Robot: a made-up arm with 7 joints.
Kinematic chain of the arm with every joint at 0, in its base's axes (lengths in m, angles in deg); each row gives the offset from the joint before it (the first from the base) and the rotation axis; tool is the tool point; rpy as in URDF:
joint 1: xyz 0.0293 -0.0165 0.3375 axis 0 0.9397 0.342
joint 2: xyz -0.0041 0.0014 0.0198 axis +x
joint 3: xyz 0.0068 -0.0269 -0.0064 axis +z
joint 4: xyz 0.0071 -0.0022 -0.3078 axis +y
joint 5: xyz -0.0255 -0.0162 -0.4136 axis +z
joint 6: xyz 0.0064 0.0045 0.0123 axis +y
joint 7: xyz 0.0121 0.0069 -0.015 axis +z
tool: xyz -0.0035 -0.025 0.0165 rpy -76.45 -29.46 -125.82
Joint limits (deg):
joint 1: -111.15..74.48
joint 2: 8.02..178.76
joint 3: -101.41..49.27
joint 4: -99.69..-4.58
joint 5: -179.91..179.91
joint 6: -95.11..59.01
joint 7: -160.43..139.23
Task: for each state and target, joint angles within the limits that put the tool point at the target. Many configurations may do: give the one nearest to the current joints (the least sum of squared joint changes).
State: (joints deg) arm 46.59 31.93 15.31 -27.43 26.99 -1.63 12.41
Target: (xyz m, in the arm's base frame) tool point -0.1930 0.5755 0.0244
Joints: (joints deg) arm 34.41 60.28 16.25 -12.26 26.42 9.96 14.68
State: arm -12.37 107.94 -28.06 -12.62 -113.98 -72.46 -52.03
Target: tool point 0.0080 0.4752 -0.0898
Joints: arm 22.86 78.12 -51.19 -58.36 -113.72 -71.31 -52.04
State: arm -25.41 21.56 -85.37 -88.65 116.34 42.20 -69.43
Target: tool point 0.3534 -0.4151 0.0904
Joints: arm -49.12 8.02 -65.95 -79.36 116.01 41.49 -68.97
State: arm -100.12 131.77 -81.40 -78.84 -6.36 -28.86 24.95
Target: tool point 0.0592 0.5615 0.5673
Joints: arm -100.21 144.74 -83.10 -66.37 -6.96 -28.94 24.04
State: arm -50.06 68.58 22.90 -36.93 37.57 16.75 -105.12
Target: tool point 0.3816 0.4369 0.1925
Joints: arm -8.52 44.77 35.45 -71.25 35.19 20.86 -104.09
